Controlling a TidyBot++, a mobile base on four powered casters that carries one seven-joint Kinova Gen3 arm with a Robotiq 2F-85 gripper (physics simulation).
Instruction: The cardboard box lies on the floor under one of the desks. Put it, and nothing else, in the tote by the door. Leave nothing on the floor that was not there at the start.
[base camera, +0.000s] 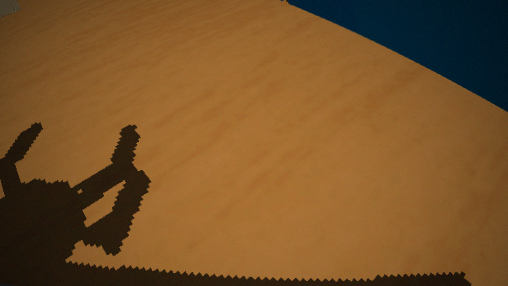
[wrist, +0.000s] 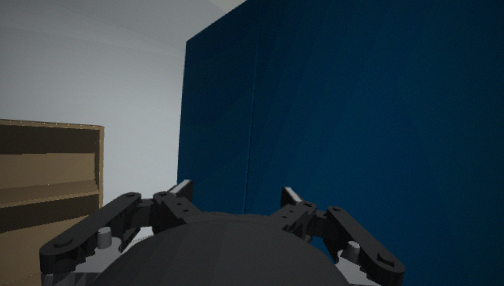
Observation:
In view: the gripper (wrist: 237, 193) and a wooden shelf unit (wrist: 46, 153).

